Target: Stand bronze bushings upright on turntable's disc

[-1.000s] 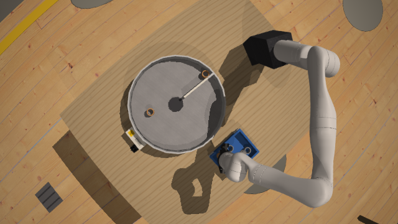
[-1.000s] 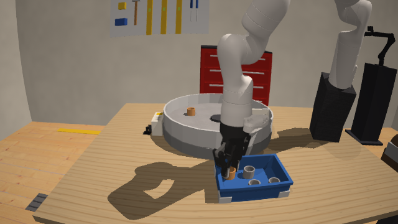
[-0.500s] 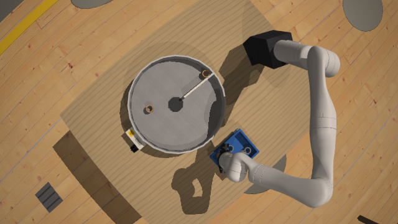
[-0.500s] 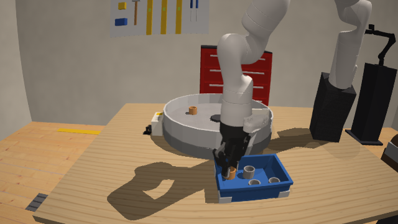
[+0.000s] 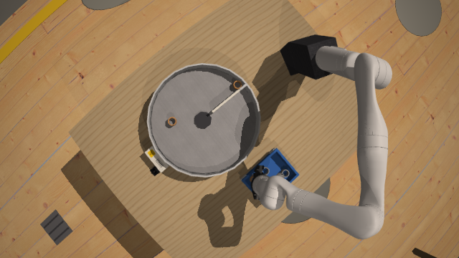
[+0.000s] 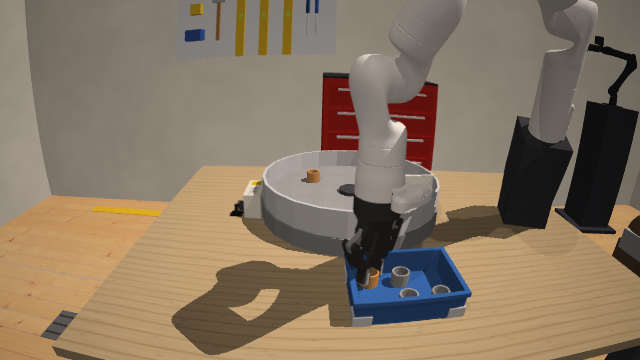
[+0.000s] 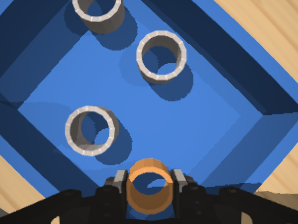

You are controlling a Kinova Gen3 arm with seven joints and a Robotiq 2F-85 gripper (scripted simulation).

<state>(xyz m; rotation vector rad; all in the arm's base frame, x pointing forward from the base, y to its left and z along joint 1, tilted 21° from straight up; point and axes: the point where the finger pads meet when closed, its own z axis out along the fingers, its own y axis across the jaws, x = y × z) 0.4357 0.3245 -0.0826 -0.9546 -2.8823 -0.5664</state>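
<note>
The blue crate lies 60 mm behind my hand, 20 mm to the left of it and 10 mm below it. The rest, counted from my hand: grey turntable disc 300 mm to the right, 50 mm ahead, 20 mm above.
</note>
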